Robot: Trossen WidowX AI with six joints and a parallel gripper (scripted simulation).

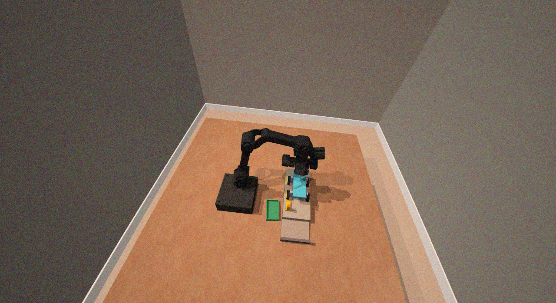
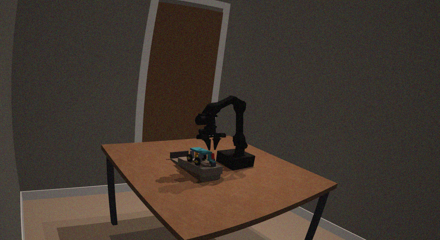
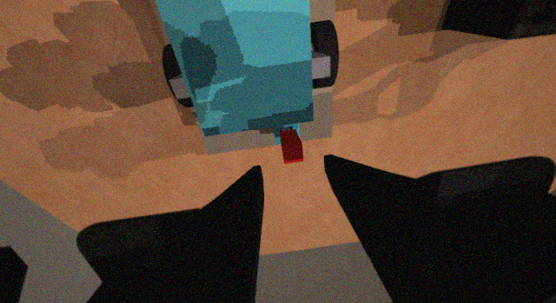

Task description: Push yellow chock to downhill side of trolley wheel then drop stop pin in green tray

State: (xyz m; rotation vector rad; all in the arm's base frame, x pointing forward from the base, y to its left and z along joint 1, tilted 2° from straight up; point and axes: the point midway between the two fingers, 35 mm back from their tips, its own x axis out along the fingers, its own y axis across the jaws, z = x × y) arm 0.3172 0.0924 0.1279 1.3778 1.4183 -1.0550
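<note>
My gripper tip is 6 cm above the red-headed stop pin and 2 cm to the right of it. Also, from my gripper tip: trolley: 8 cm to the right, 7 cm below, 2 cm ahead; then yellow chock: 18 cm to the right, 10 cm below, 3 cm behind; then grey ramp: 14 cm below, 9 cm to the right, 2 cm ahead.
</note>
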